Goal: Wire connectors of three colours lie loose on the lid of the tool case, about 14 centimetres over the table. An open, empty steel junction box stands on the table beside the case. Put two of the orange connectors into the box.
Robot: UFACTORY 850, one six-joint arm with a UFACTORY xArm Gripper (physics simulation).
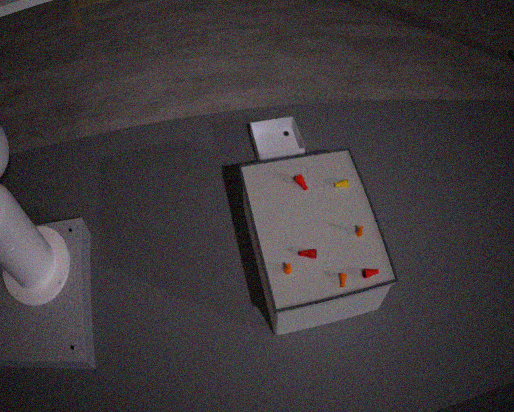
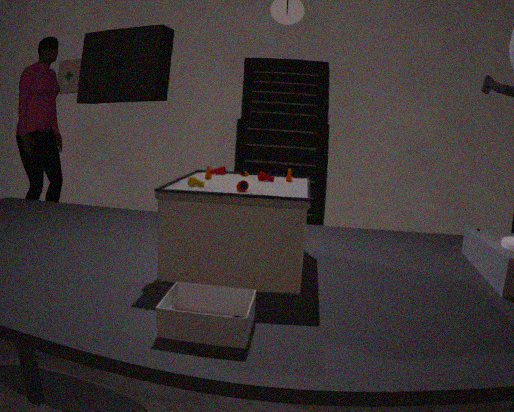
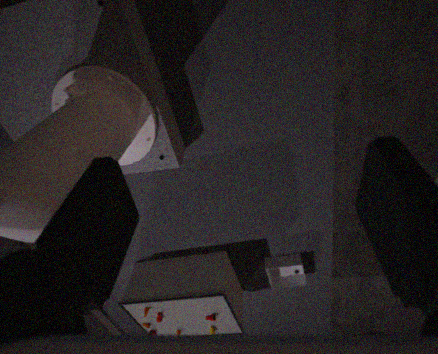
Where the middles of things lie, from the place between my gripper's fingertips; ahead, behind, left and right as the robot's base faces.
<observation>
The steel junction box [image 1: 276,138] lies 68 cm ahead of my hand, 42 cm below it and 13 cm to the right of it. The rest, counted from my hand: tool case [image 1: 283,219] (64 cm ahead, 42 cm to the right, 37 cm below).
</observation>
